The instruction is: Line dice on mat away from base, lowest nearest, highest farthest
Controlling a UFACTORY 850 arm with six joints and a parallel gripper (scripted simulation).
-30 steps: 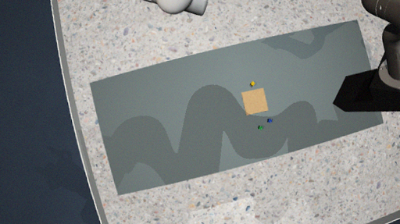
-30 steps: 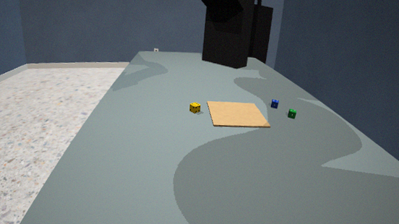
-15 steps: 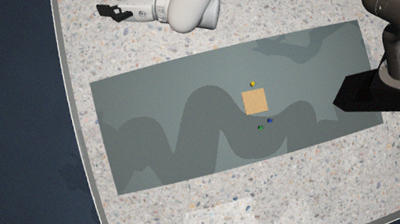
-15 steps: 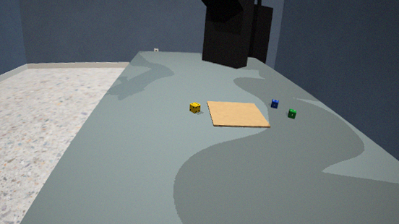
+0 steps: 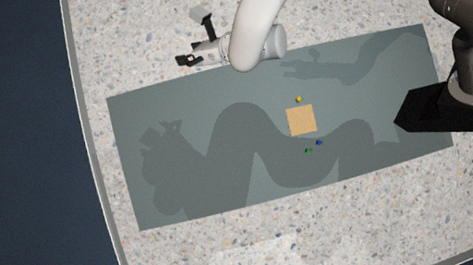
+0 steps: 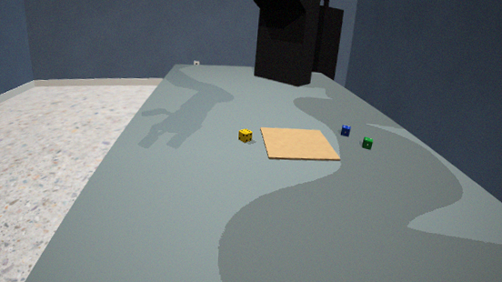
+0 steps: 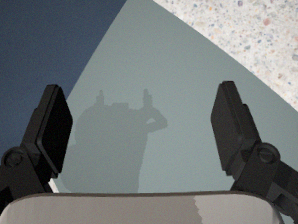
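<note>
My hand is 330 mm past the yellow die, 350 mm to the right of it and 390 mm above it. From my hand the other things lie so: blue die 280 mm behind, 590 mm to the left, 390 mm below; tan mat 280 mm behind, 450 mm to the left, 400 mm below; green die 210 mm behind, 590 mm to the left, 390 mm below.
</note>
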